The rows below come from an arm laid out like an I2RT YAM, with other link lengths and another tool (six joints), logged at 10 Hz.
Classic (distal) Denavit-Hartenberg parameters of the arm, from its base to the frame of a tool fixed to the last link. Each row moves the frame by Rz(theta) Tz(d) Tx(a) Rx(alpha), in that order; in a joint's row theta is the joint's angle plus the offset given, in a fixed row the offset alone. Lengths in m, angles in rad.
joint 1: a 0.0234; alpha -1.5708; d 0.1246; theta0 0
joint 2: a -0.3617; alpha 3.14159; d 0; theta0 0
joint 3: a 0.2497; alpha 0; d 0; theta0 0.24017
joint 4: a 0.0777; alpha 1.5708; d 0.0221; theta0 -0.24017
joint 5: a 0; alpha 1.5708; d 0.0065; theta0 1.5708
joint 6: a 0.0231; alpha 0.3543; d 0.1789; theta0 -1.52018
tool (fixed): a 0; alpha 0; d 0.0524; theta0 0
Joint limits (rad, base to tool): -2.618..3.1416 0..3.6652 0..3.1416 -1.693..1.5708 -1.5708..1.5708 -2.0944..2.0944
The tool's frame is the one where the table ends.
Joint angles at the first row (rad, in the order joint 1, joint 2, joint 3, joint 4, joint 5, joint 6):
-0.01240, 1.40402, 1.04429, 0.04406, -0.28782, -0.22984
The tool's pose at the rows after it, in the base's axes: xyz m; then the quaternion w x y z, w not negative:
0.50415 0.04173 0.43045 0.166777 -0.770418 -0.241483 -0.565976
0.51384 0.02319 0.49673 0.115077 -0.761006 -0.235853 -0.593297
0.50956 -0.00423 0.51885 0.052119 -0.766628 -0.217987 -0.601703
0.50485 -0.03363 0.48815 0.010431 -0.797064 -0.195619 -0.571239
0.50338 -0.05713 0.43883 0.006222 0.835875 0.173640 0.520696
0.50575 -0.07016 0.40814 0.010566 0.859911 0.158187 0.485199
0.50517 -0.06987 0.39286 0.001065 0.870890 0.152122 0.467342
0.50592 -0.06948 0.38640 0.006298 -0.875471 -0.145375 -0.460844
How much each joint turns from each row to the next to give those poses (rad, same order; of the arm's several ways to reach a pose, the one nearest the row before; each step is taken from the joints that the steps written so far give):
-0.00763, 0.01450, 0.21705, -0.17775, 0.05684, -0.01526
-0.00228, 0.02554, 0.21592, -0.12019, 0.08125, -0.03662
-0.00571, -0.01297, 0.05529, -0.03927, 0.11331, -0.04921
-0.02214, -0.01257, -0.05107, -0.02673, 0.08315, -0.03853
-0.02365, 0.01603, -0.04808, -0.05224, 0.05150, -0.01411
-0.01223, 0.03127, -0.00421, -0.04692, 0.02860, 0.00190
0.00041, 0.01373, 0.00152, -0.03509, -0.00112, 0.01413
0.00075, 0.00916, 0.00383, -0.01603, -0.00154, 0.01715

